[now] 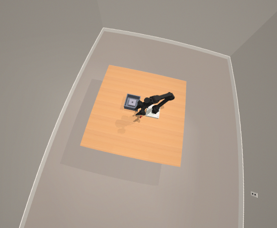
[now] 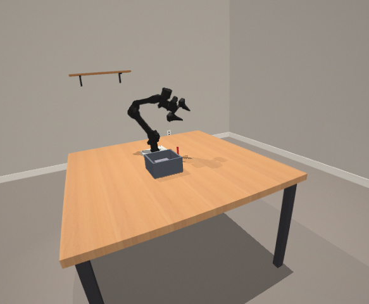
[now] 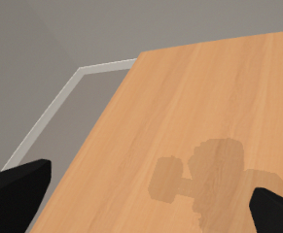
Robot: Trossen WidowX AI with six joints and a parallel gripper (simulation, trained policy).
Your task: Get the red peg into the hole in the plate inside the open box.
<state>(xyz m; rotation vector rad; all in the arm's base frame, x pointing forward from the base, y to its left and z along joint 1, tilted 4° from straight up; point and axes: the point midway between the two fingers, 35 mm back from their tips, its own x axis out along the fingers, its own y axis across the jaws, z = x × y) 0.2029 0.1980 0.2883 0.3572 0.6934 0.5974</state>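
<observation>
The red peg lies 280 mm below my gripper tip, 70 mm behind it and 60 mm to the right of it. The rest, counted from my gripper tip: dark grey box (290 mm below, 210 mm to the right, 100 mm ahead); then grey plate (270 mm below, 210 mm to the right, 100 mm ahead).
</observation>
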